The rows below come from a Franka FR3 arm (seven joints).
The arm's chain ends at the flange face. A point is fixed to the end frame.
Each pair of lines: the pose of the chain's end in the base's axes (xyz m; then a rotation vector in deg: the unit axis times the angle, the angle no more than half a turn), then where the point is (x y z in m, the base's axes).
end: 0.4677, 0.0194, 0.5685, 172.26, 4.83, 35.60
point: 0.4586 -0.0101 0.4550
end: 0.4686, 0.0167, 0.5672, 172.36, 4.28, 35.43
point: 0.4591 -0.0126 0.4537
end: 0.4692, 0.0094, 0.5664, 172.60, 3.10, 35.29
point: 0.4592 -0.0191 0.4527
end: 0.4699, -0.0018, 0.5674, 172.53, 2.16, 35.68
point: 0.4601 -0.0299 0.4536
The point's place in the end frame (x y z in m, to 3 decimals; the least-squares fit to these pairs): -0.055 0.020 0.102
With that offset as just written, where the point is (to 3 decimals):
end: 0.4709, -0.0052, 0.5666, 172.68, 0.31, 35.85
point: 0.461 -0.032 0.453
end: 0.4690, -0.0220, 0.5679, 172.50, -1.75, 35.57
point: 0.458 -0.049 0.454
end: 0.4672, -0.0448, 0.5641, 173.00, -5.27, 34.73
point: 0.454 -0.069 0.450
